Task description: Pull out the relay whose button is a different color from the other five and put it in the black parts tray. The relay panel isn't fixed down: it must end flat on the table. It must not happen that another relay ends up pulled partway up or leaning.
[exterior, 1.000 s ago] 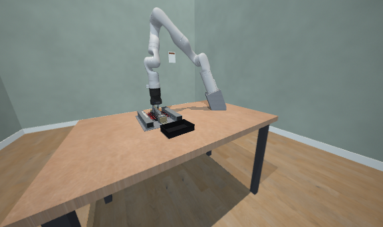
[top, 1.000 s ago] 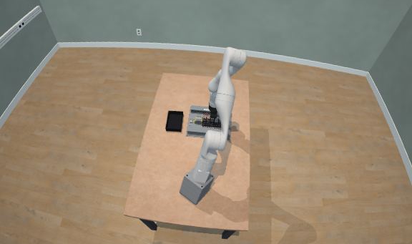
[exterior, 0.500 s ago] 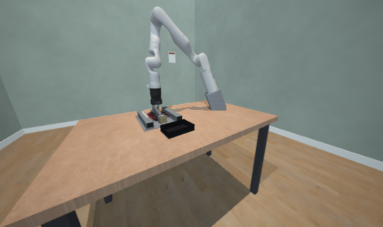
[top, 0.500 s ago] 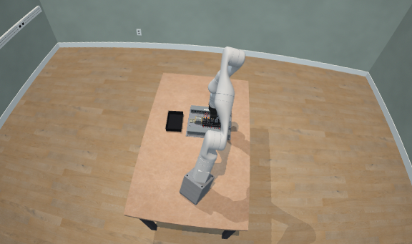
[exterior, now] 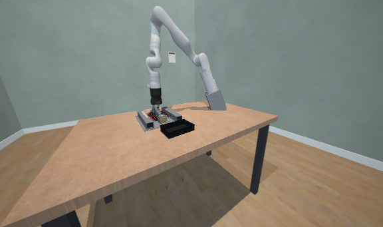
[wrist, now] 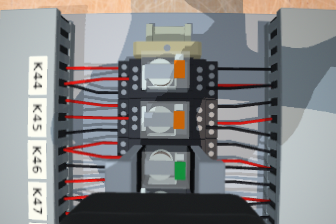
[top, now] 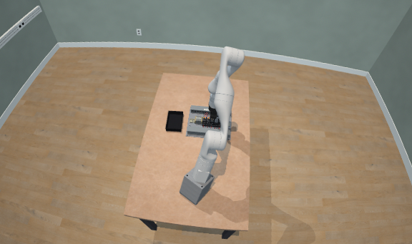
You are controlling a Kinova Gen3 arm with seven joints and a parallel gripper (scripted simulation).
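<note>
Right now my hand is 50 mm to the right of the relay panel and 30 mm above it. Round my hand: black parts tray: 300 mm to the left, 40 mm below.
</note>
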